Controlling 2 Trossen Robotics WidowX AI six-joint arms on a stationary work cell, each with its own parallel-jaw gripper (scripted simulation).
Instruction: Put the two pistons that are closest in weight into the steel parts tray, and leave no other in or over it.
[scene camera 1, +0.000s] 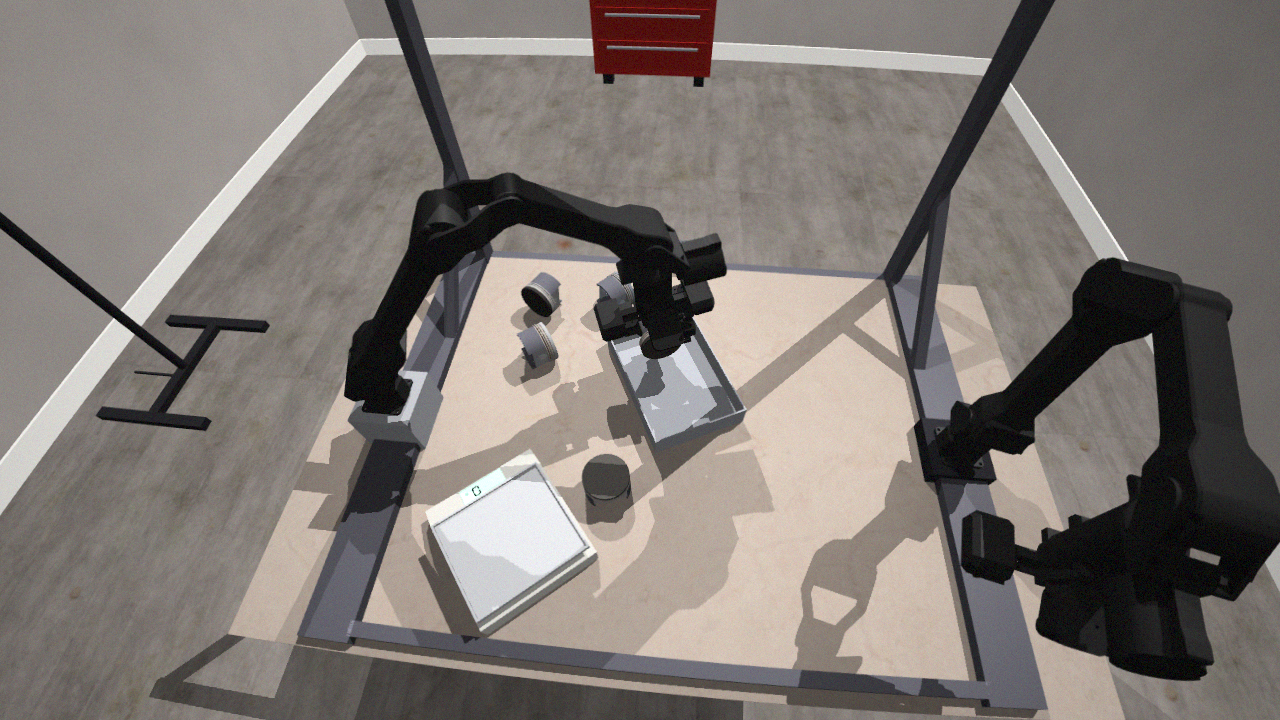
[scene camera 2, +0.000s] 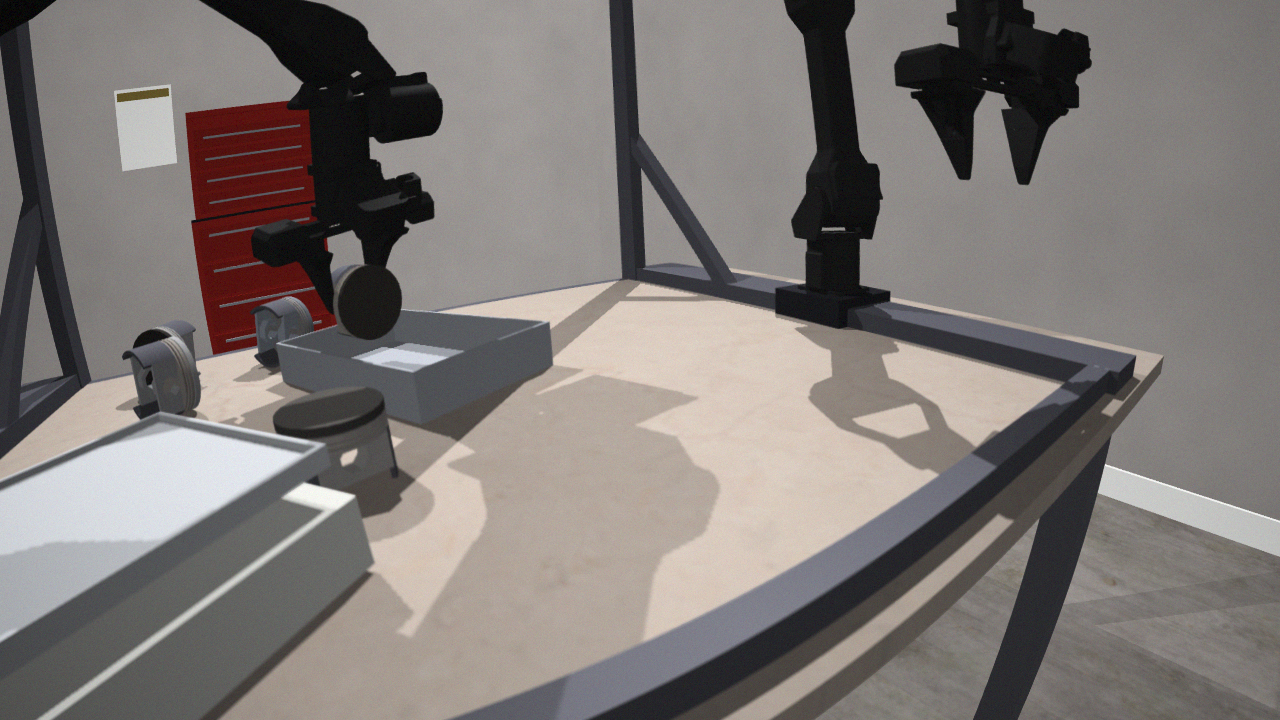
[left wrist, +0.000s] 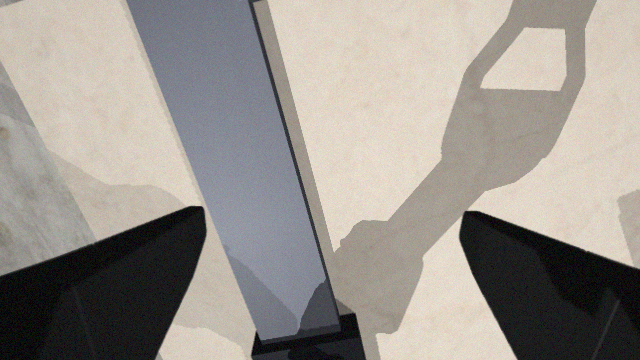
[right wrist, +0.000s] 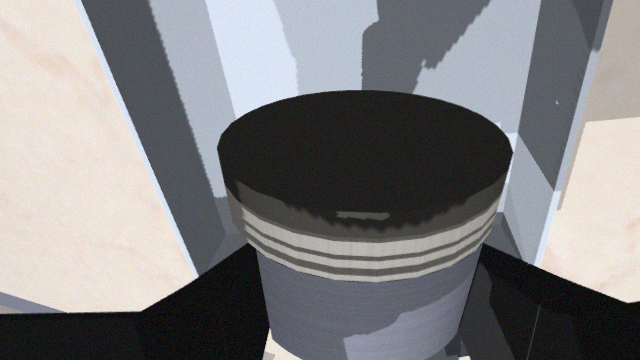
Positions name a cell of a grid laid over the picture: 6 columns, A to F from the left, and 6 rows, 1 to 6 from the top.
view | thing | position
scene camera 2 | my left gripper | E2
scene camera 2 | my right gripper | B3
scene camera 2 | steel parts tray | C3
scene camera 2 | scale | A6
